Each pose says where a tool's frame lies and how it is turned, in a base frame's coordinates. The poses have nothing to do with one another.
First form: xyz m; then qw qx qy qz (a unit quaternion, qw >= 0).
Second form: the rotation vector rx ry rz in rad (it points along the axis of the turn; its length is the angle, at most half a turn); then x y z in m. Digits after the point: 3 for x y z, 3 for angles.
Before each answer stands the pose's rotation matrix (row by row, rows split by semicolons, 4 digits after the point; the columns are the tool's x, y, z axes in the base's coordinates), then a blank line. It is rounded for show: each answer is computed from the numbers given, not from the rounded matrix.
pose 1, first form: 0.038 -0.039 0.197 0.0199 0.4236 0.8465 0.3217
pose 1, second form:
-0.6403 0.7044 0.3063; 0.7300 0.4341 0.5278; 0.2389 0.5616 -0.7922

1.314 2.626 0.998 0.038 -0.039 0.197
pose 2, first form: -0.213 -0.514 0.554 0.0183 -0.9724 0.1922 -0.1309
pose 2, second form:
0.8918 -0.3690 0.2616; -0.3786 -0.9254 -0.0147; 0.2475 -0.0859 -0.9651

-3.020 0.597 -0.407 -0.213 -0.514 0.554
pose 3, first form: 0.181 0.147 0.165 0.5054 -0.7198 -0.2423 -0.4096
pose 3, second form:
0.5470 0.7628 0.3447; -0.0652 -0.3717 0.9260; 0.8346 -0.5291 -0.1536

-1.737 -0.585 -0.988 0.181 0.147 0.165
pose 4, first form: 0.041 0.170 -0.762 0.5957 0.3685 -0.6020 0.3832
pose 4, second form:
-0.0186 -0.9003 -0.4348; 0.0129 0.4347 -0.9005; 0.9997 -0.0223 0.0035

0.856 -1.398 0.890 0.041 0.170 -0.762
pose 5, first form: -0.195 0.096 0.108 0.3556 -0.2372 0.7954 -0.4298
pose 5, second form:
-0.6346 -0.0717 0.7695; -0.6829 0.5181 -0.5150; -0.3618 -0.8523 -0.3777

-0.613 2.055 -1.110 -0.195 0.096 0.108
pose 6, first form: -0.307 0.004 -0.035 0.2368 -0.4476 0.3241 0.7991
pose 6, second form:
-0.4872 -0.6686 -0.5618; 0.0883 -0.6778 0.7299; -0.8688 0.3060 0.3892

-1.227 0.888 2.191 -0.307 0.004 -0.035
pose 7, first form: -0.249 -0.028 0.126 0.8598 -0.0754 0.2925 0.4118
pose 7, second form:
0.4898 -0.7522 0.4408; 0.6640 0.6495 0.3705; -0.5650 0.1112 0.8175

-0.158 0.614 0.864 -0.249 -0.028 0.126
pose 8, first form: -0.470 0.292 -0.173 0.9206 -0.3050 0.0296 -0.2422
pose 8, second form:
0.8809 0.4279 0.2022; -0.4640 0.6966 0.5472; 0.0932 -0.5759 0.8122

-0.627 0.061 -0.498 -0.470 0.292 -0.173
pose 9, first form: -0.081 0.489 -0.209 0.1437 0.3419 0.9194 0.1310
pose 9, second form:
-0.7249 0.5910 0.3538; 0.6663 0.7319 0.1426; -0.1747 0.3391 -0.9244

0.986 2.651 0.378 -0.081 0.489 -0.209
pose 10, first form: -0.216 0.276 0.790 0.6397 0.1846 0.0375 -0.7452
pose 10, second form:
-0.1134 0.9672 -0.2271; -0.9395 -0.1788 -0.2921; -0.3231 0.1803 0.9290

0.421 0.086 -1.700 -0.216 0.276 0.790
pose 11, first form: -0.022 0.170 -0.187 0.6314 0.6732 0.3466 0.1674
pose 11, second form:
0.7037 0.2553 0.6631; 0.6780 0.0376 -0.7341; -0.2123 0.9661 -0.1466

1.541 0.793 0.383 -0.022 0.170 -0.187
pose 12, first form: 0.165 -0.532 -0.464 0.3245 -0.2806 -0.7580 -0.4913
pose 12, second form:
-0.6319 0.7443 -0.2162; 0.1065 0.3598 0.9269; 0.7677 0.5627 -0.3066

-0.736 -1.988 -1.288 0.165 -0.532 -0.464
